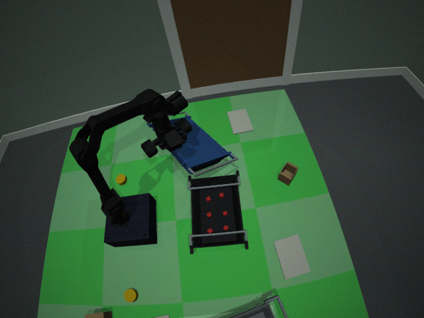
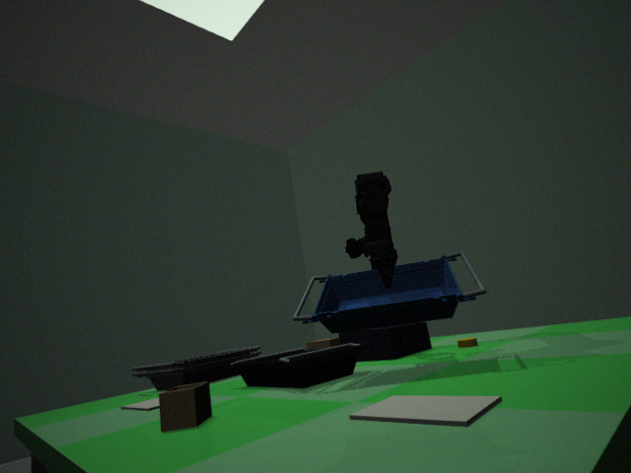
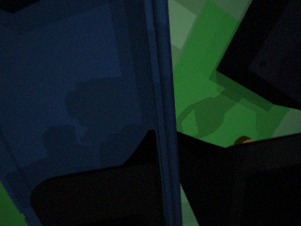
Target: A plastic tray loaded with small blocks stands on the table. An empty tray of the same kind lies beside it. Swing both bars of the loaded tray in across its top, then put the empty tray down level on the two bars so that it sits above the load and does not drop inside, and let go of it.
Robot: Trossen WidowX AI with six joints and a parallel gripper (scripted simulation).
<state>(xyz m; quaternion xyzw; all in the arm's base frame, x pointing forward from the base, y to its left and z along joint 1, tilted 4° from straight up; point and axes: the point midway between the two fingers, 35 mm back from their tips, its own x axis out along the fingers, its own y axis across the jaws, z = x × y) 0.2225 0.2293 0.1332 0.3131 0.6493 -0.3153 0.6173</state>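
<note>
Right now my gripper tip is 7 cm short of the blue tray, 5 cm to the right of it and 1 cm above it. The rest, counted from my gripper tip: brown box: 46 cm ahead, 16 cm below, 6 cm to the right.
</note>
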